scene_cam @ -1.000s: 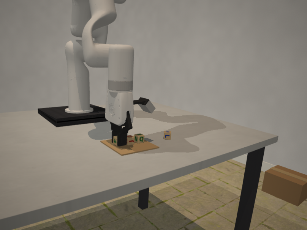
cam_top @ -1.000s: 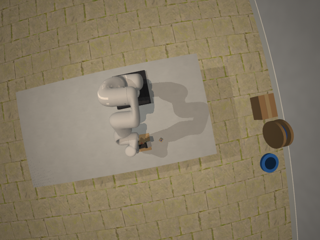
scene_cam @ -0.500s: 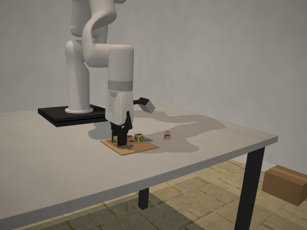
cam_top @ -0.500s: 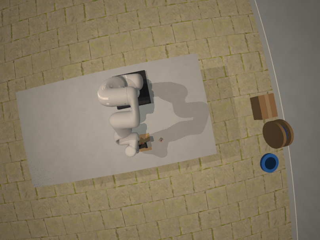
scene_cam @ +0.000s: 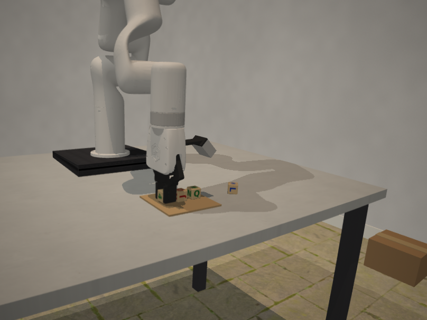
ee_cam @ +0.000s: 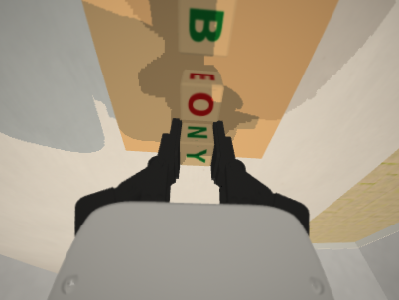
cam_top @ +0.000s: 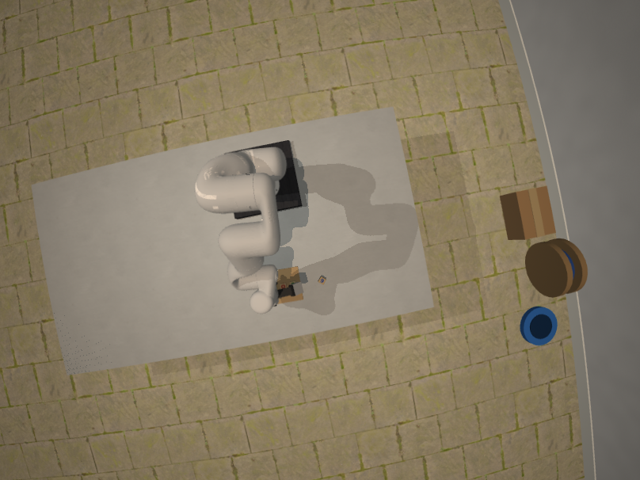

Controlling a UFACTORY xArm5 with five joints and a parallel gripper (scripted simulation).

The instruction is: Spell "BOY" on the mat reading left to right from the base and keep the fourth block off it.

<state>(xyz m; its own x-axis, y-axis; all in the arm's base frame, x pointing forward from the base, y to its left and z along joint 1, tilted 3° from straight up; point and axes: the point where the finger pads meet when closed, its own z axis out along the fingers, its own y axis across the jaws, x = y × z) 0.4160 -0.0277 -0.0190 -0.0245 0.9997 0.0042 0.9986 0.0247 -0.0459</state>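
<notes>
My hand is 40 mm to the right of the tan mat and 30 mm above it.
</notes>
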